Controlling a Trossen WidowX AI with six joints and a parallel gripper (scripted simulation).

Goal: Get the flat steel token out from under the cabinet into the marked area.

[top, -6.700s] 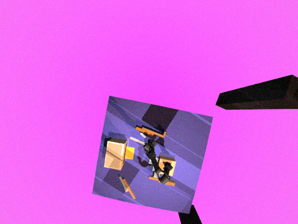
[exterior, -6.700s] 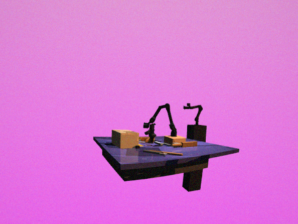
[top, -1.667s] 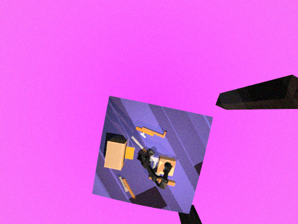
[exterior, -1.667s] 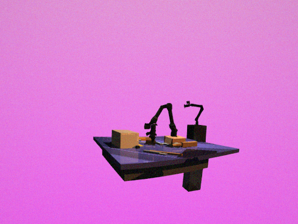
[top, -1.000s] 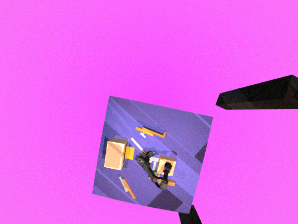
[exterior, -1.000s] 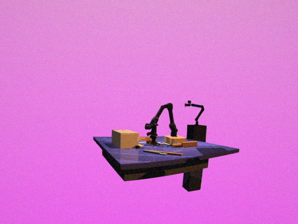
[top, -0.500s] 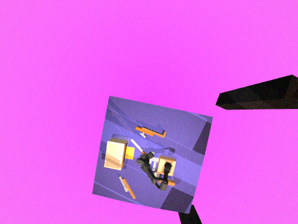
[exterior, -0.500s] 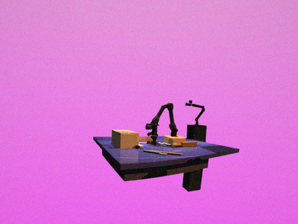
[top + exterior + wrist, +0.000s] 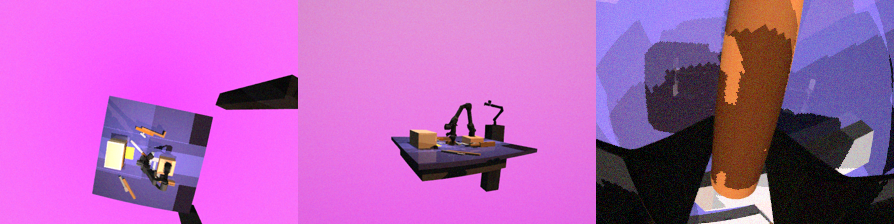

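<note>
Now: the grey bar 5 cm behind my gripper tip and 2 cm to the right of it. Also, from my gripper tip: small white piece: 24 cm to the right, 14 cm ahead; then orange block: 26 cm behind, 19 cm to the left, 2 cm above; then orange bar: 29 cm to the right, 14 cm ahead, 1 cm above.
</note>
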